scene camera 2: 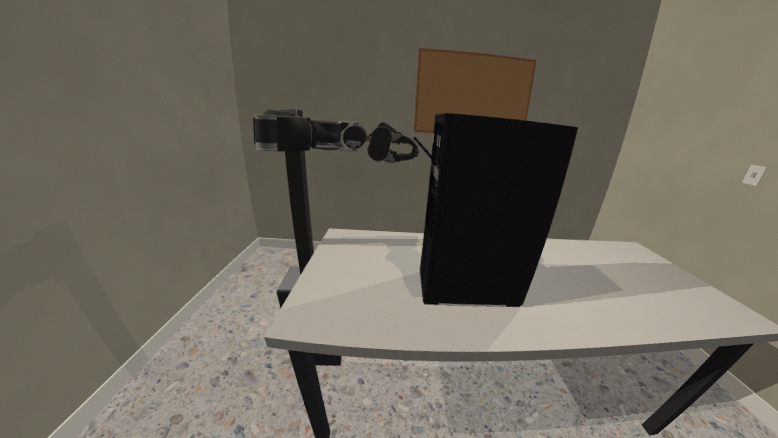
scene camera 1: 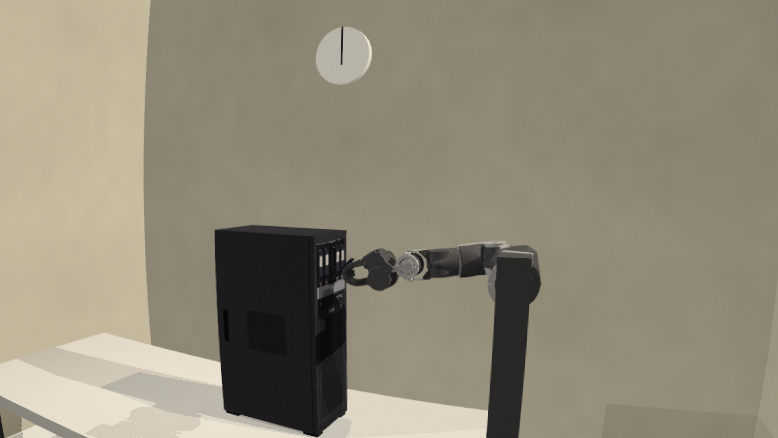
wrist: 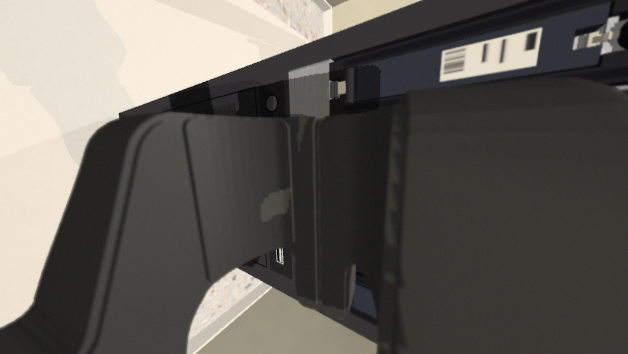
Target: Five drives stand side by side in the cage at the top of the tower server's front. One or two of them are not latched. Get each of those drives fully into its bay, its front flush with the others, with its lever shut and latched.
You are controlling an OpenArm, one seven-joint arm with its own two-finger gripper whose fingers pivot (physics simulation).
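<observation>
The black tower server (scene camera 1: 266,321) (scene camera 2: 489,217) stands upright, its drive cage (scene camera 1: 330,261) at the top of its front. One open lever (scene camera 1: 349,261) (scene camera 2: 423,147) slants up and out from the cage; fingers hide it in the wrist view. A dark blue drive (wrist: 410,75) with a barcode label shows at the upper right of the wrist view; other drives are largely hidden there. My gripper (scene camera 1: 344,272) (scene camera 2: 417,150) (wrist: 332,210) is shut and empty, its tips close to the open lever in front of the cage. Whether they touch it cannot be told.
A silver strip (wrist: 309,90) lies below the drives. The tower stands on a white table (scene camera 1: 179,402) (scene camera 2: 370,321). The arm's dark post (scene camera 1: 509,348) (scene camera 2: 299,212) stands in front of the tower. A corkboard (scene camera 2: 473,87) and a clock (scene camera 1: 353,57) hang on the walls.
</observation>
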